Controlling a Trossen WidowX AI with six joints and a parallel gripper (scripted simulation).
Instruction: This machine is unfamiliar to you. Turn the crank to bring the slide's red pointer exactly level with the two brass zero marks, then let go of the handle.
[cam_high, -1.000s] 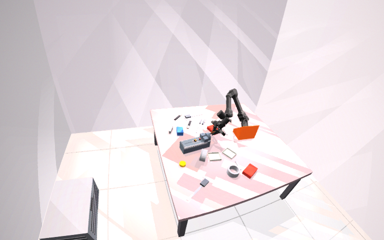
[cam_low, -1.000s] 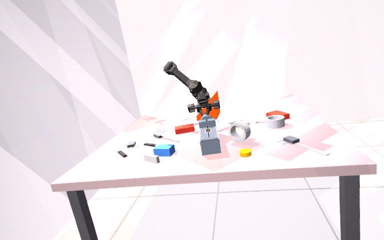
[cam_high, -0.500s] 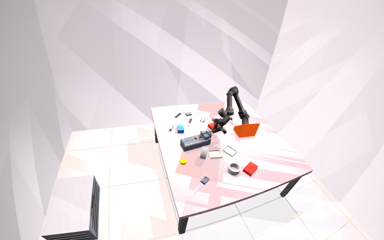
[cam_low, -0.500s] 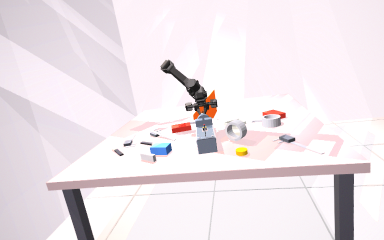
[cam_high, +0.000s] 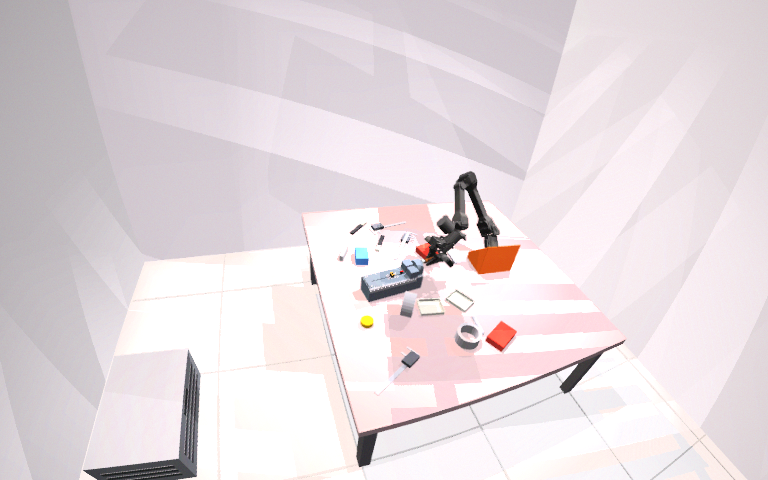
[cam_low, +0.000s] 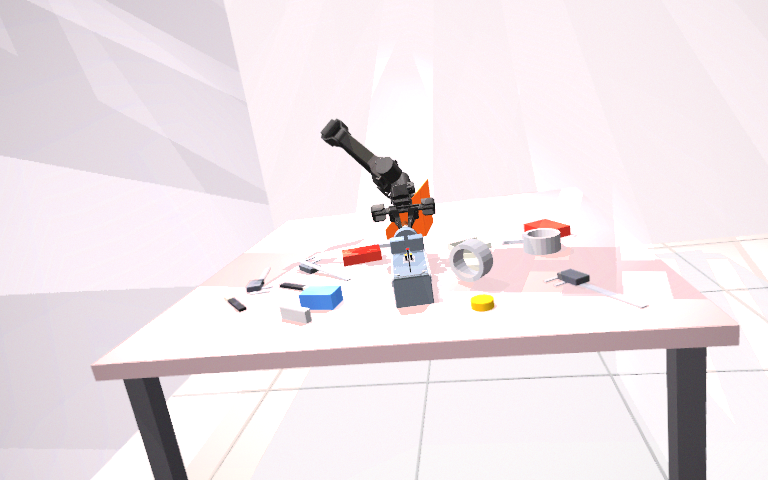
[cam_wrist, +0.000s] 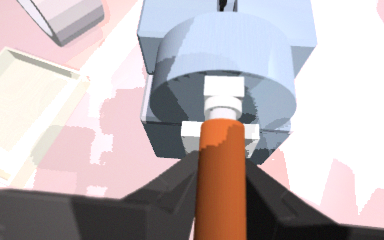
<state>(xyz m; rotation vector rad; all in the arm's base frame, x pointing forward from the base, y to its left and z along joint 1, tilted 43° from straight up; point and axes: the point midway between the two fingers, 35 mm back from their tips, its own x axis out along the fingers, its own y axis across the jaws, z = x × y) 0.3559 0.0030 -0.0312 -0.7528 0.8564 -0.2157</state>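
Now: gripper tip 2 cm past the orange handle and 2 cm below it. Round my gripper tip: red pointer: 12 cm ahead, 2 cm to the left, 1 cm below; yellow disc: 32 cm ahead, 19 cm to the left, 9 cm below; blue block: 24 cm ahead, 20 cm to the right, 8 cm below.
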